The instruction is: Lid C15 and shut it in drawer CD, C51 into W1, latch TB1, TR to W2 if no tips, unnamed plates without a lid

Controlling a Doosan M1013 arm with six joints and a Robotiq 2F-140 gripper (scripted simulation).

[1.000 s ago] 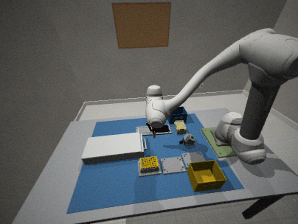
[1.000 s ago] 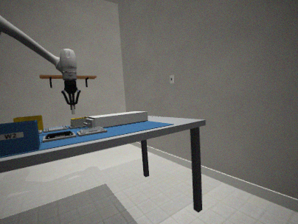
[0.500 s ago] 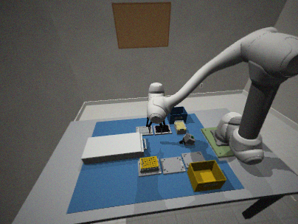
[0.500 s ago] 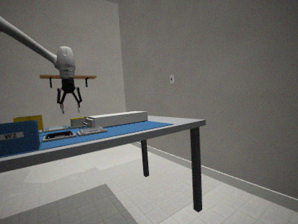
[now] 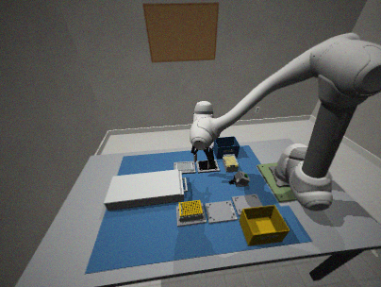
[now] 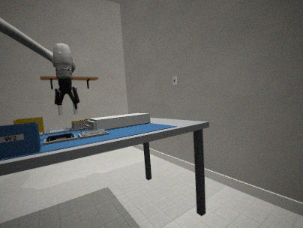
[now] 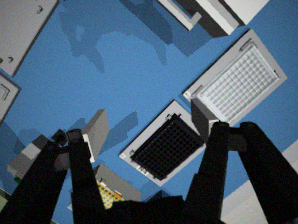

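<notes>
My hand is 50 mm past the black plate, 110 mm to the left of it and 140 mm above it. Also, from my hand: plate lid (220 mm ahead, 110 mm to the left, 130 mm below); then DONE key box (280 mm behind, 30 mm to the left, 100 mm below); then white plate (220 mm ahead, 110 mm to the left, 140 mm below).
</notes>
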